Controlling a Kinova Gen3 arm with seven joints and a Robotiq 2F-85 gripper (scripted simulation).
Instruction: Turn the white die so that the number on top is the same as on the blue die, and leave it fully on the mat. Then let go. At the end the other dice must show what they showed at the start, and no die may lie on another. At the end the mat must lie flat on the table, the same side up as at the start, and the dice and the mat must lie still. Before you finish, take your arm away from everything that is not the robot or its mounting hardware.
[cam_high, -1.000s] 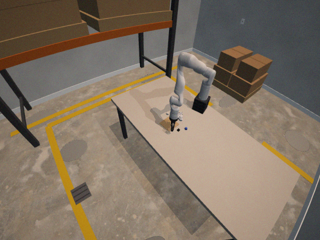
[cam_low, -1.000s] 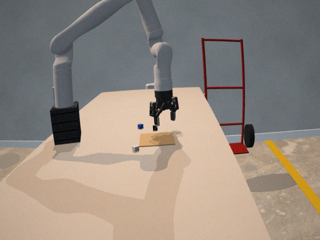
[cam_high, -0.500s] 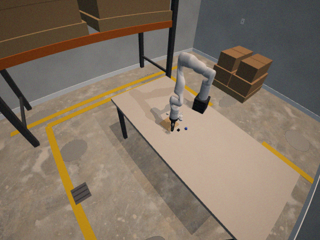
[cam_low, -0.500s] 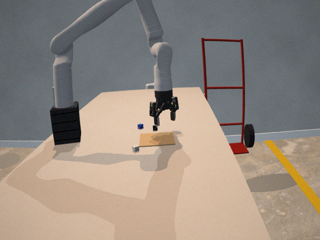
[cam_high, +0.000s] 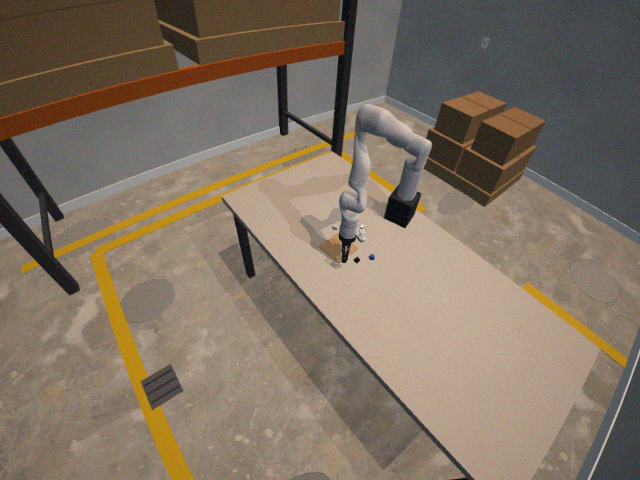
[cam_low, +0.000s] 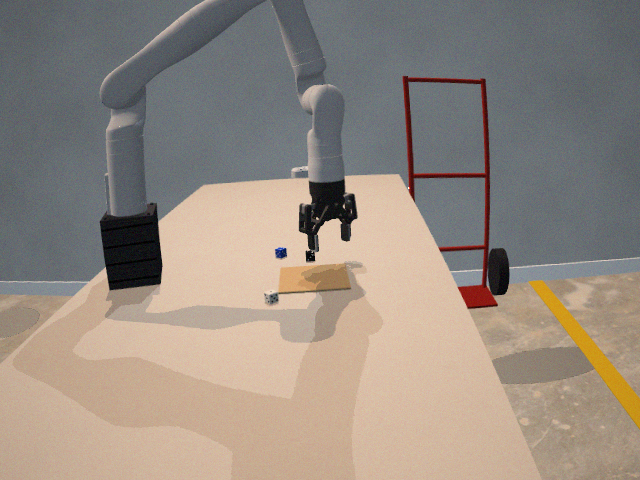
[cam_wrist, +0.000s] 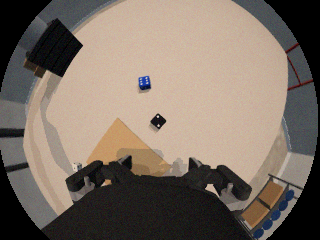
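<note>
Now: the black die 50 mm behind my hand, 40 mm to the left of it and 40 mm below it. Also, from my hand: tan mat 80 mm to the right, 50 mm below, 30 mm behind; blue die 120 mm behind, 60 mm to the left, 40 mm below; white die 200 mm to the right, 90 mm behind, 40 mm below.
</note>
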